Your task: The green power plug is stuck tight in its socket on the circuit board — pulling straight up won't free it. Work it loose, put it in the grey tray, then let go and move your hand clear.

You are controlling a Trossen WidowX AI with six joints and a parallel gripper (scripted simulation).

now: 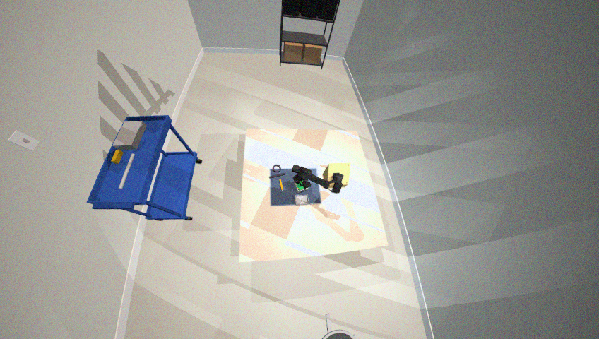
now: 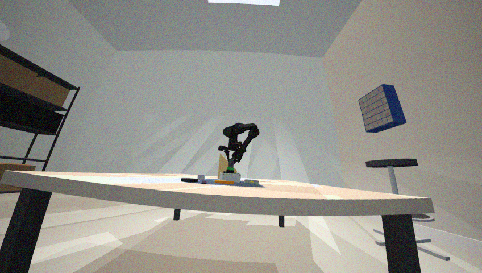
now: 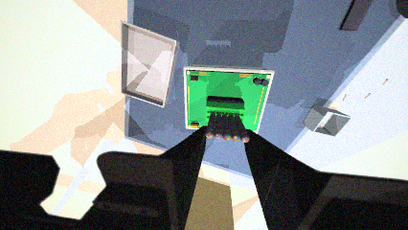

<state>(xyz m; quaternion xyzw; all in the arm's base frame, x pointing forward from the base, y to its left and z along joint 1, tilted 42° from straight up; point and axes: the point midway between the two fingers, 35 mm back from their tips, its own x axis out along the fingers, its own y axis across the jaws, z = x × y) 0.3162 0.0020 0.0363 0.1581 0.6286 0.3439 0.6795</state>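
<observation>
The green power plug lies 4 cm below my gripper tip. Round my gripper tip: blue mat 13 cm below, 5 cm ahead; dark bar 21 cm ahead, 12 cm below, 11 cm to the right.
</observation>
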